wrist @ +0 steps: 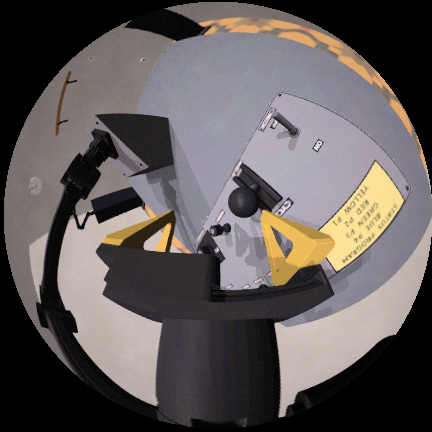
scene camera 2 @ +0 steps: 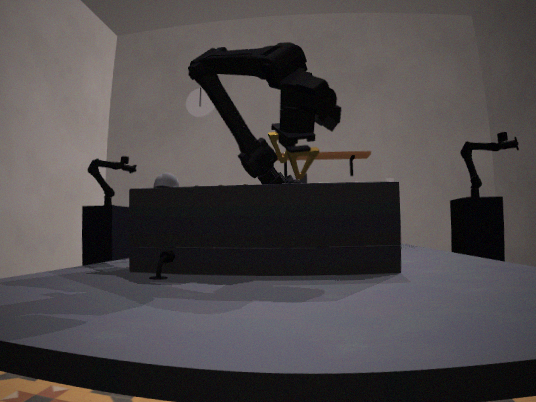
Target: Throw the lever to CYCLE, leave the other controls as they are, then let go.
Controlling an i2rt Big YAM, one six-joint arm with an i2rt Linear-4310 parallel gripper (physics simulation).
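Pixels of known places: gripper, fingertip midpoint: [wrist: 217, 214] [scene camera 2: 290, 170]; arm's base, origin of the base link: [wrist: 105, 142].
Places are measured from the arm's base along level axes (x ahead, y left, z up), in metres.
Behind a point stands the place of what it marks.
Observation:
The lever shows in the wrist view as a black ball knob [wrist: 243, 202] {z -0.027, x 0.459, y 0.114 m} on a short stem in a black slotted plate [wrist: 270, 192] {z -0.106, x 0.475, y 0.121 m}. A small label [wrist: 285, 206] {z -0.106, x 0.509, y 0.121 m} at one end of the slot is too small to read surely. My gripper [wrist: 217, 214] {z -0.003, x 0.448, y 0.096 m} [scene camera 2: 291, 169] {z -0.003, x 0.448, y 0.096 m} is open, with nothing between its yellow fingers. In the wrist view the knob shows beyond the fingertips, near the right finger's tip and apart from it. In scene camera 2 the gripper is above the dark console [scene camera 2: 265, 230] {z -0.137, x 0.642, y 0.071 m}, pointing down; I cannot make out the lever there.
On the grey panel [wrist: 300, 167] {z -0.113, x 0.486, y 0.183 m} are a tilted toggle handle [wrist: 285, 122] {z -0.104, x 0.428, y 0.223 m}, an ON label [wrist: 318, 145] {z -0.112, x 0.486, y 0.228 m}, a yellow status card [wrist: 362, 215] {z -0.072, x 0.591, y 0.204 m} and a small dark knob [wrist: 216, 230] {z -0.087, x 0.447, y -0.005 m}. Scene camera 2 shows a pale dome [scene camera 2: 166, 180] {z -0.040, x 0.631, y -0.125 m} and two small arms [scene camera 2: 102, 175] [scene camera 2: 470, 165] on pedestals.

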